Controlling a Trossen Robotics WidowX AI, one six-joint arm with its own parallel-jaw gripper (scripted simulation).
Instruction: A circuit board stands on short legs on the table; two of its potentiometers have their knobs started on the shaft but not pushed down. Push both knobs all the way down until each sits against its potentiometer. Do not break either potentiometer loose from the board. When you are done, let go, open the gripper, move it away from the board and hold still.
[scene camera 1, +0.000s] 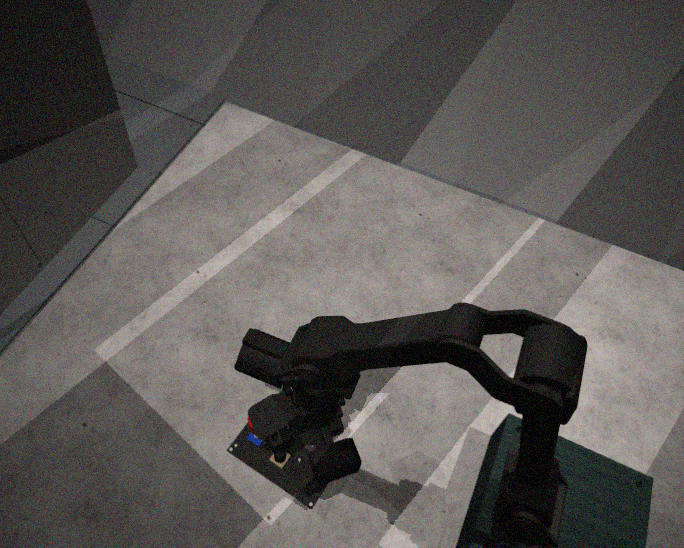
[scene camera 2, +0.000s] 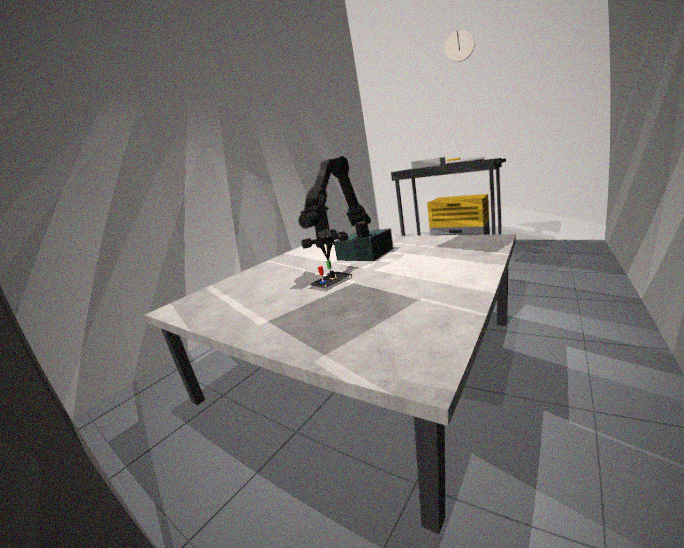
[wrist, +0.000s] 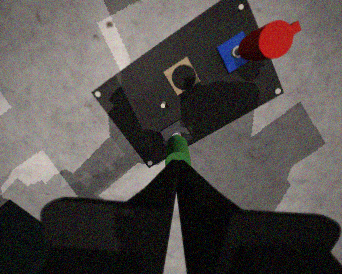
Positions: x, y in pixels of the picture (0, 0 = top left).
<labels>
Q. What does my gripper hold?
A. Nothing.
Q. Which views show my gripper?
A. Scene camera 1, scene camera 2 and the wrist view: all of them.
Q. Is my gripper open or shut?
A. Shut.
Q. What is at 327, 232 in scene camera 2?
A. My gripper.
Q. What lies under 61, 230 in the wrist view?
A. My gripper.
</labels>
